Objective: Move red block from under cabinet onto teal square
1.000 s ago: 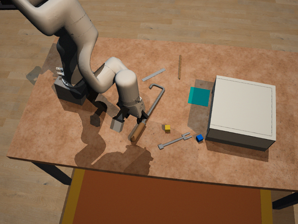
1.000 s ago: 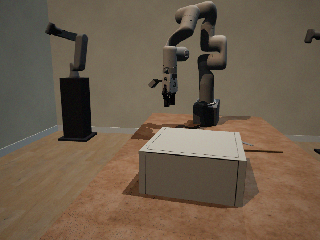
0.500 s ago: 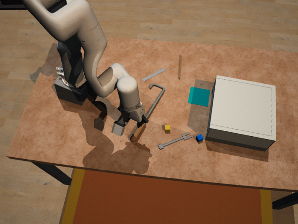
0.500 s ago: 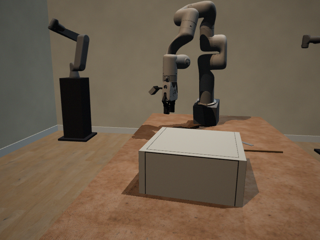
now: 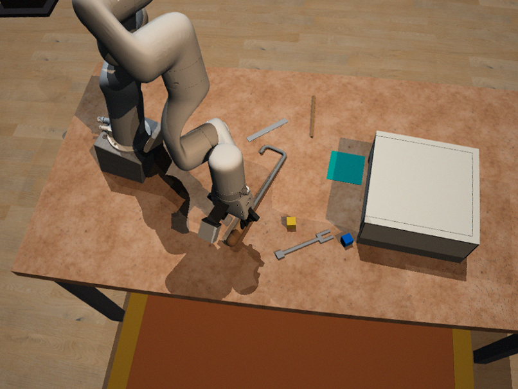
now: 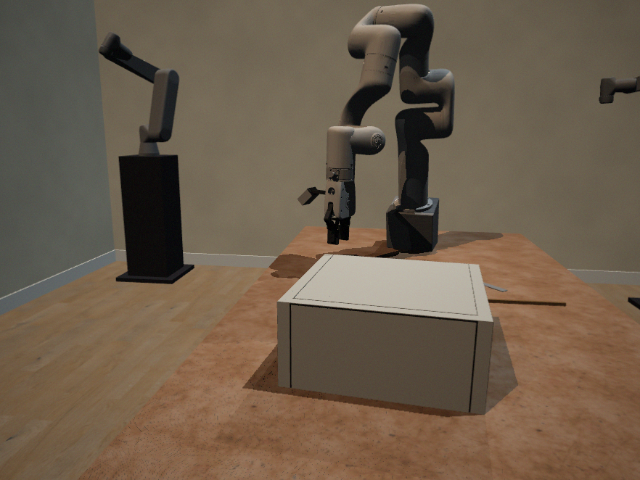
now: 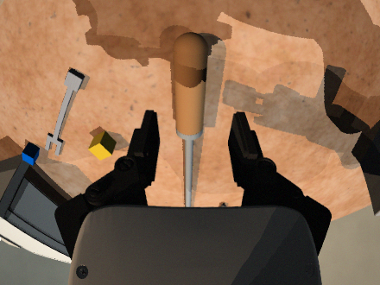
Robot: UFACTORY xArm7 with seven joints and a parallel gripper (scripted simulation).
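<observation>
My hand is 20 mm short of the grey hook tool, 140 mm to the right of it and 90 mm above it. Also, from my hand: grey forked tool 190 mm ahead, 20 mm to the right, 100 mm below; then blue cube 310 mm ahead, 90 mm below; then yellow cube 150 mm ahead, 40 mm to the left, 90 mm below.
</observation>
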